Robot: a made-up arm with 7 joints.
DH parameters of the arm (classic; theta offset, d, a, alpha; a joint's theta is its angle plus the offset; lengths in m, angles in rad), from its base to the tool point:
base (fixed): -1.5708 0 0.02 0
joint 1: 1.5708 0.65 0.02 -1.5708
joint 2: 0 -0.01 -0.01 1.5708
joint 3: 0 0.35 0.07 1.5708
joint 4: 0 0.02 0.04 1.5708
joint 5: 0 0.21 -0.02 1.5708
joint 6: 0 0.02 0.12 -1.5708
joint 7: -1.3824 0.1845 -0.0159 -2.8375
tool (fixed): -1.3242 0.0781 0 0
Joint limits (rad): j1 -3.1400..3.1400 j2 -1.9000..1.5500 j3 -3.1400..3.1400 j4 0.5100..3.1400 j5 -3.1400..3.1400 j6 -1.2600..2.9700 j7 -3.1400..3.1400
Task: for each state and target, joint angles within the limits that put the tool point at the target. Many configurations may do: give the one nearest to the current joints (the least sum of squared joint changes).
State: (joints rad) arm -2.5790 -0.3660 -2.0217 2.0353 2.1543 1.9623 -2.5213
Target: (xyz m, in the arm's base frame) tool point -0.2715 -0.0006 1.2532
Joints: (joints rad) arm -2.3284 0.1551 -1.8217 2.1687 2.0409 2.1826 -2.5501
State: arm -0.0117 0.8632 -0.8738 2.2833 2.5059 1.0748 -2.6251
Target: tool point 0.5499 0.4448 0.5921
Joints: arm 0.8941 1.2153 -0.4140 2.0312 2.3461 1.1903 -2.6904
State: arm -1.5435 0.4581 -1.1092 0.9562 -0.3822 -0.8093 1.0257
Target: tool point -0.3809 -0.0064 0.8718
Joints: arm -2.0153 0.3202 -1.4140 0.6032 -0.2864 -0.6009 1.0581
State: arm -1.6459 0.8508 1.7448 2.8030 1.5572 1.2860 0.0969
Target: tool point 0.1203 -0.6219 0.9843
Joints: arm -1.8014 1.2227 1.5757 2.4940 1.3673 1.6717 0.2230
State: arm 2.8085 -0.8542 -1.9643 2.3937 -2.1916 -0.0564 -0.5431
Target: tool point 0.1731 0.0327 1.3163
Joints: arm 2.6475 -0.3002 -1.7366 3.0757 -1.9484 0.0826 -0.4854
